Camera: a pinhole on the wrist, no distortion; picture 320 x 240 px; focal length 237.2 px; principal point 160.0 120.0 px. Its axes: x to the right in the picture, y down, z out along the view. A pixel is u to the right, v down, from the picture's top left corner.
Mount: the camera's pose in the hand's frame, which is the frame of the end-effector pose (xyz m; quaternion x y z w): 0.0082 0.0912 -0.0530 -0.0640 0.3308 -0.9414 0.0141
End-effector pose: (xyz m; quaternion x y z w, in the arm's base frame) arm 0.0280 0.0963 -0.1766 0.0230 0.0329 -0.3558 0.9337
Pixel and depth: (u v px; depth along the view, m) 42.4 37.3 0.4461
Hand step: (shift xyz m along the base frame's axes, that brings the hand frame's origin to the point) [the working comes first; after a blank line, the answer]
In the camera's frame: -0.2212 -0.1555 0.4461

0.1980 -0.2517 0.3398
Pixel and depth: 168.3 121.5 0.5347
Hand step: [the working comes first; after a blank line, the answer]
In the camera's frame: 0.0187 0.0034 0.5347

-0.1028 -0.2456 0.3497
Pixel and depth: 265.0 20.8 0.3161
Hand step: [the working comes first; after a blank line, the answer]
In the camera's frame: 0.1399 -0.1322 0.3161

-0.0597 0.0301 0.2951
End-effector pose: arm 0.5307 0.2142 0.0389 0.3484 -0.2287 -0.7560 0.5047
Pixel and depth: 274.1 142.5 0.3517
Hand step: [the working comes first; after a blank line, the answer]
In the camera's frame: 0.1692 0.0334 0.3517

-0.2355 0.1679 0.0603
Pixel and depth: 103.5 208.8 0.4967
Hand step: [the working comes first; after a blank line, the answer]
In the camera's frame: -0.1183 0.1859 0.4967

-0.4130 -0.0370 -0.1709
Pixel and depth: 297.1 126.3 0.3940
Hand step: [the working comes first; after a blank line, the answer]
In the camera's frame: 0.2277 0.0105 0.3940

-0.2706 0.2205 0.1020
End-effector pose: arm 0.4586 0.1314 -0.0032 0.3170 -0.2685 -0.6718 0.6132
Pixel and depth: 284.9 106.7 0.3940
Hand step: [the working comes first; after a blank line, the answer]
In the camera's frame: 0.2075 -0.0221 0.3940

-0.3094 0.1527 0.0901
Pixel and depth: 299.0 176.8 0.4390
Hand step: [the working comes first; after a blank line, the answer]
In the camera's frame: 0.2573 0.1051 0.4390

-0.3631 0.2126 -0.0291
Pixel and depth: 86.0 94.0 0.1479
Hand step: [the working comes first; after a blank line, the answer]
In the camera's frame: -0.0461 -0.0162 0.1479

-0.0436 -0.0764 0.0477
